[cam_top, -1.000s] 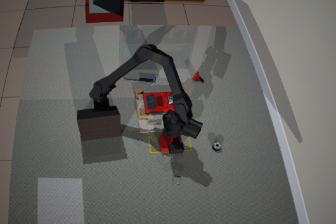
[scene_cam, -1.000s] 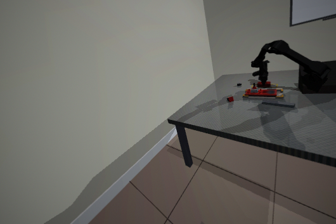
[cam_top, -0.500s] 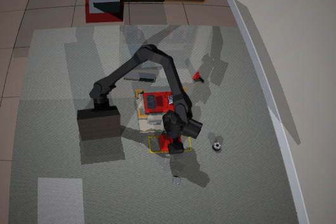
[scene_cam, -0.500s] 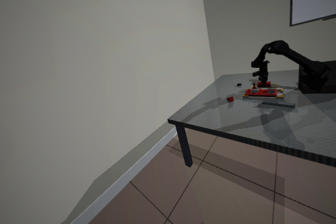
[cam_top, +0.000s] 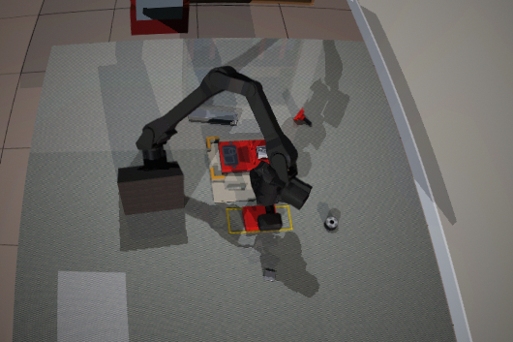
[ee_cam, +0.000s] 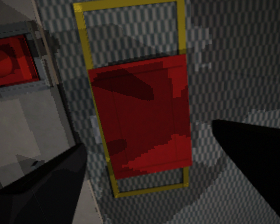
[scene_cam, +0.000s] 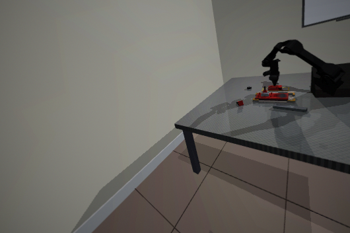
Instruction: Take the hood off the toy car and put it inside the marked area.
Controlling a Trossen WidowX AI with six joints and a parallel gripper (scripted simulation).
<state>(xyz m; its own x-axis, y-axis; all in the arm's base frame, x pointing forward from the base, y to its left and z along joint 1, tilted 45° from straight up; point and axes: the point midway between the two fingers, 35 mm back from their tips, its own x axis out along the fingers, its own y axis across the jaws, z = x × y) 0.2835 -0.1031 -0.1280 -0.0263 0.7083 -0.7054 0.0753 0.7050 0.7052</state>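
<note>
The red hood is 3 cm below my gripper tip. The rest, counted from my gripper tip: grey flat bar (7 cm behind, 39 cm to the left, 4 cm below); then wheel (21 cm ahead, 6 cm to the right, 4 cm below).
</note>
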